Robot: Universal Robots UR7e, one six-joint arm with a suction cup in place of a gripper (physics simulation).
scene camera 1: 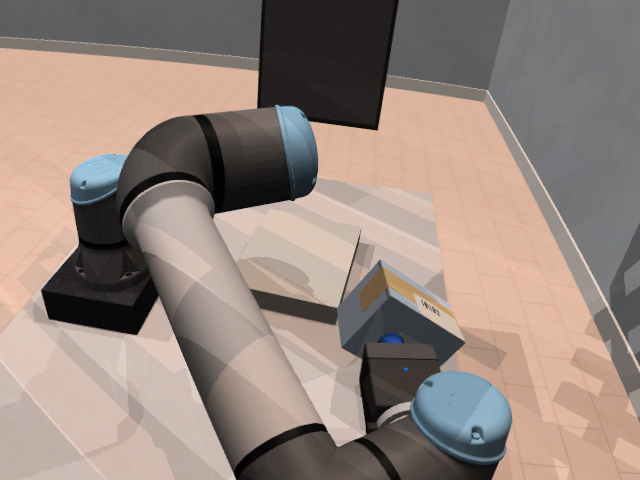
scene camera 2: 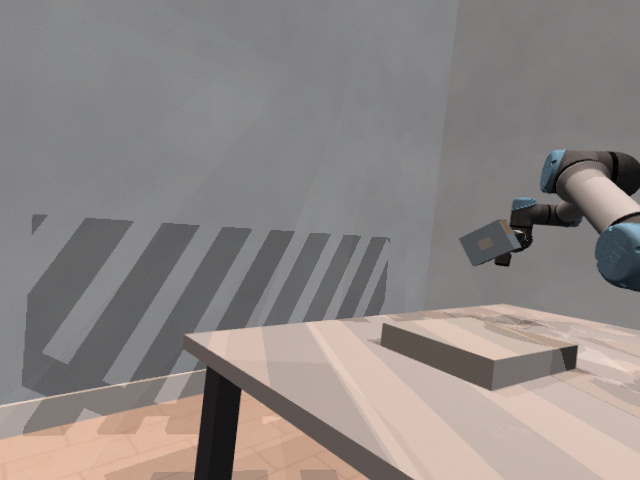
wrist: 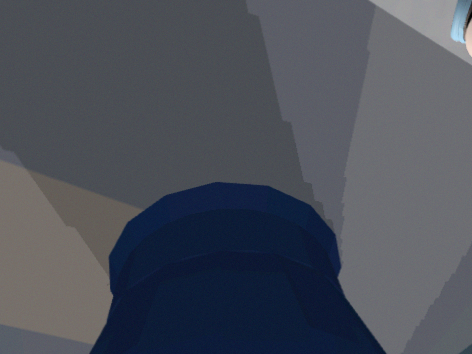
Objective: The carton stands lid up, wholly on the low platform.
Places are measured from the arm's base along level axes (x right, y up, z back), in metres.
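Pixels of known places: hand at its tool point: [scene camera 1: 389,337] [wrist: 220,227]; arm's base at its link origin: [scene camera 1: 114,268].
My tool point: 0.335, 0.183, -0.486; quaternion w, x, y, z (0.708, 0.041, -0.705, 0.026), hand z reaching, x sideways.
For each thing: its top centre in the pictures, then the offset to it from my tool point, as dx, dy, dz. Level surfaces: height alone.
- grey-blue carton at its top centre: [scene camera 1: 410,278] [scene camera 2: 492,217] -0.032, +0.075, -0.018
- low beige platform at its top centre: [scene camera 1: 299,252] [scene camera 2: 479,333] -0.476, -0.209, +0.108
- table at its surface level: dy -0.257
The grey-blue carton [scene camera 1: 413,325] [scene camera 2: 473,248] [wrist: 175,100] is in the air and strongly tilted. In scene camera 1, tan tape and a barcode label show on its upper side; scene camera 2 shows a side with a small brown square. I cannot tell which side is the lid. My suction gripper [scene camera 1: 391,339] [wrist: 225,220] has its blue cup against one side of the carton and holds it. The low beige platform [scene camera 1: 315,242] [scene camera 2: 444,356] lies on the table. In scene camera 1 the carton hangs to the platform's lower right; scene camera 2 shows it well above table height.
The table [scene camera 1: 408,217] [scene camera 2: 310,382] carries the arm's black base block [scene camera 1: 93,307] at the left in scene camera 1. The arm's long grey link [scene camera 1: 222,330] passes in front of part of the platform. A dark panel [scene camera 1: 325,62] stands behind the table.
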